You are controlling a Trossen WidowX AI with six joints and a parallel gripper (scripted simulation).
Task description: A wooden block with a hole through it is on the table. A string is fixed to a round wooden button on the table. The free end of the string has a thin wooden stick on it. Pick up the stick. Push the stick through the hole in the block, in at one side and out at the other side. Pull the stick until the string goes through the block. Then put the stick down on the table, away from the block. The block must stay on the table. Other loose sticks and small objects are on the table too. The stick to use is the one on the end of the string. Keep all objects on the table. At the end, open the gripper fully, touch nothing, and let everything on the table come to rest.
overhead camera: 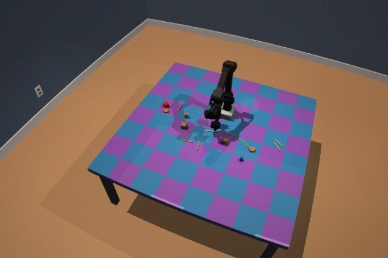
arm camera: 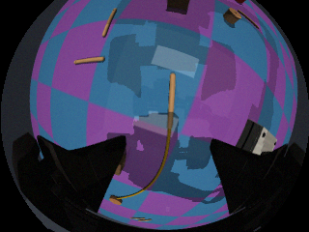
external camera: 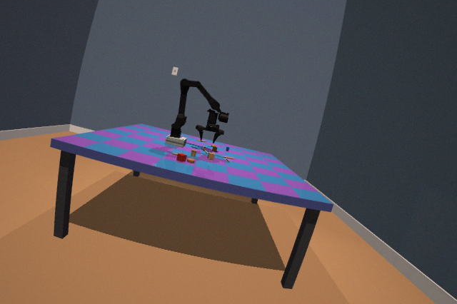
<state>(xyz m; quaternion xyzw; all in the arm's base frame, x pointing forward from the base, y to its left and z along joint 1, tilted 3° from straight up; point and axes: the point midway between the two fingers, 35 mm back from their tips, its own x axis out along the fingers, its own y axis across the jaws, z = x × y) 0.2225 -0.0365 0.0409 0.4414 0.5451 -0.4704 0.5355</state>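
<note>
My gripper tip is now 6 cm above the thin wooden stick and 2 cm to the left of it. Also, from my gripper tip: wooden cylinder (24 cm to the right, 9 cm behind, 5 cm below); blue object (22 cm to the left, 19 cm ahead, 5 cm below); round wooden button (28 cm to the left, 9 cm ahead, 6 cm below).
</note>
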